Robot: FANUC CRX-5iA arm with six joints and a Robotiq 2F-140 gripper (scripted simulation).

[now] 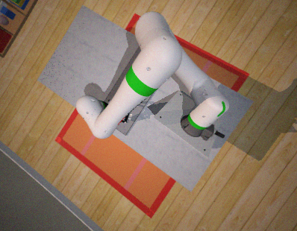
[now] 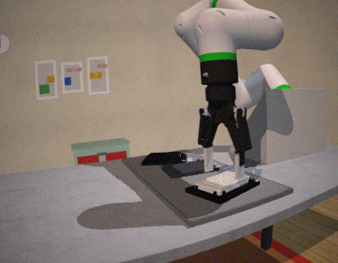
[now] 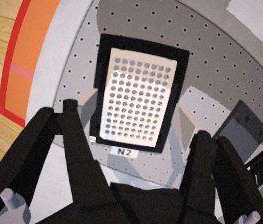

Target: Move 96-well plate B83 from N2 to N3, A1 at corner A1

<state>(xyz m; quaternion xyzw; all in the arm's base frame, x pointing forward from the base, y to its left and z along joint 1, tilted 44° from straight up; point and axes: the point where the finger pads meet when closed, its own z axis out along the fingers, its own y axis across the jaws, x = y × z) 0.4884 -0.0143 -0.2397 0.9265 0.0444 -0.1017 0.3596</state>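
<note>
Right now my hand is 4 cm above the white 96-well plate. The rest, counted from my hand: black nest 6 cm below; then dark grey nest 21 cm to the right, 6 cm below, 3 cm behind; then black well plate 38 cm to the right, 4 cm below, 3 cm behind.
</note>
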